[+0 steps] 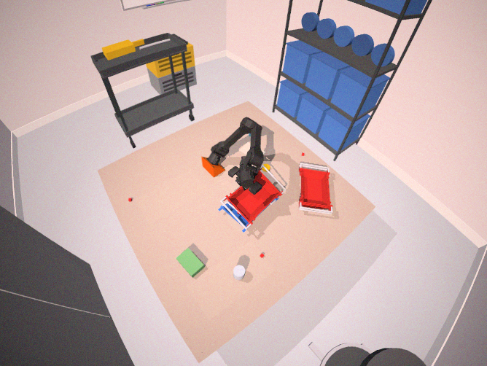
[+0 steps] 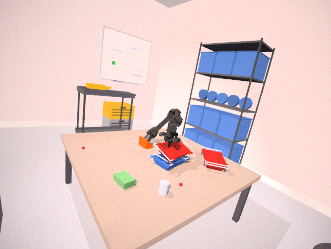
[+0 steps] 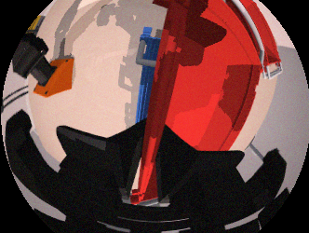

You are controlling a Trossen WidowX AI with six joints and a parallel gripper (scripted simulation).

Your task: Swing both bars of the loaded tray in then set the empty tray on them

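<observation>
Now: gripper tip 70 mm short of the red tray, 10 mm to the right of it and 10 mm below it. From my gripper tip the other things lie so: cream pad: 260 mm behind, 300 mm to the left, 120 mm below; yellow puck: 90 mm behind, 270 mm to the left, 110 mm below; green block: 120 mm ahead, 440 mm to the right, 100 mm below.
</observation>
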